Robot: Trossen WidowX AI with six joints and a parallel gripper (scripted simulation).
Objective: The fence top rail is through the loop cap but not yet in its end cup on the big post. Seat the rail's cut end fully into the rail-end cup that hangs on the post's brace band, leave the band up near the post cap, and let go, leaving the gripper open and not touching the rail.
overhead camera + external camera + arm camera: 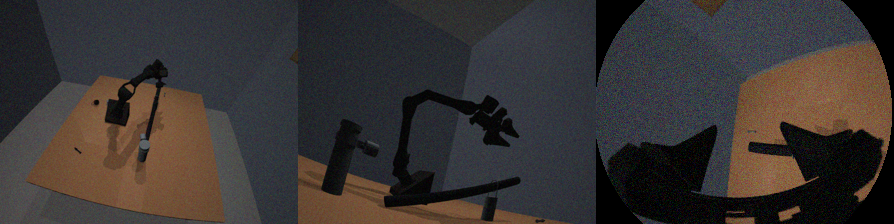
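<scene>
Now: the rail-end cup 120 mm behind my gripper tip, 510 mm to the right of it and 170 mm below it. Round my gripper tip: small dark bolt (570 mm behind, 600 mm to the right, 320 mm below); small dark round part (640 mm behind, 90 mm to the right, 320 mm below); short post (40 mm behind, 40 mm to the right, 220 mm below).
</scene>
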